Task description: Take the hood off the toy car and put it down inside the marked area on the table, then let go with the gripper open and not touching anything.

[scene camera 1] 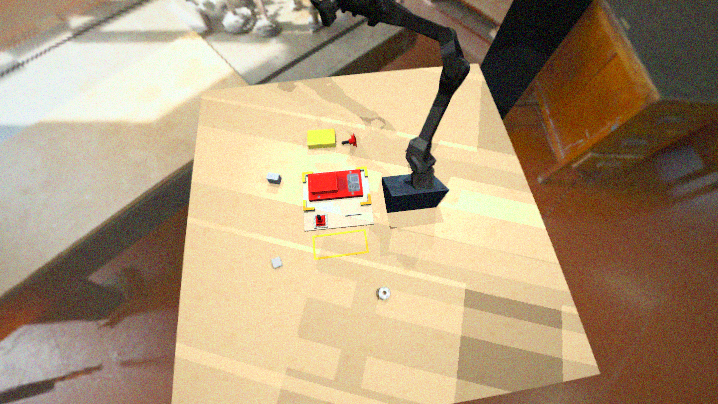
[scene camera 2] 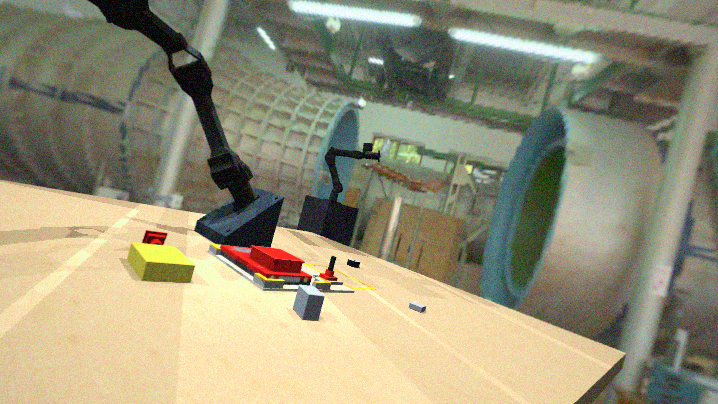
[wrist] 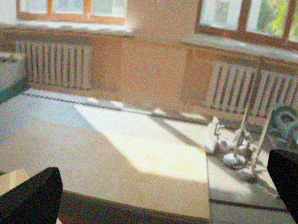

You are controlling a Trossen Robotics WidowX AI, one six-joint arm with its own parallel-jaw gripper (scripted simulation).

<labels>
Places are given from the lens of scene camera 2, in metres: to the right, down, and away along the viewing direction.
red hood panel (scene camera 2: 276, 260): -0.15, 0.11, 0.67
yellow block (scene camera 2: 156, 263): -0.29, 0.09, 0.52
The marked spots on the red hood panel and the yellow block are 0.21 m apart.
</labels>
